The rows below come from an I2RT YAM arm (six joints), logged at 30 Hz.
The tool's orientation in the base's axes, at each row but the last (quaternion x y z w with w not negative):
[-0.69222 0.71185 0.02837 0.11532]
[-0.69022 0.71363 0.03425 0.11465]
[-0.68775 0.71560 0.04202 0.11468]
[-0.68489 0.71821 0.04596 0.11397]
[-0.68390 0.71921 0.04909 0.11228]
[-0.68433 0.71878 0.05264 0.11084]
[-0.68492 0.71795 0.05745 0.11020]
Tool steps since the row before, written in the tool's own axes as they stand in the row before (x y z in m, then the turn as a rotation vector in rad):
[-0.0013 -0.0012 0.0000 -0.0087 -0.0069 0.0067]
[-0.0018 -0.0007 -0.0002 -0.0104 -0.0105 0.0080]
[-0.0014 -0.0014 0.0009 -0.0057 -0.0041 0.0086]
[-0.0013 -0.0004 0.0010 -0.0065 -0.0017 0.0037]
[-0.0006 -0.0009 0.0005 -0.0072 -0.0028 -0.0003]
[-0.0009 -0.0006 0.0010 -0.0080 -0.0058 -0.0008]
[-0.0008 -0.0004 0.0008 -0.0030 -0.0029 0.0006]
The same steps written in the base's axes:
[0.0012 0.0012 0.0004 0.0078 0.0096 -0.0039]
[0.0007 0.0017 0.0007 0.0116 0.0114 -0.0044]
[0.0015 0.0015 -0.0004 0.0051 0.0072 -0.0067]
[0.0005 0.0015 -0.0006 0.0023 0.0071 -0.0020]
[0.0010 0.0006 -0.0003 0.0030 0.0068 0.0022]
[0.0007 0.0011 -0.0007 0.0060 0.0073 0.0031]
[0.0005 0.0009 -0.0006 0.0030 0.0029 0.0003]

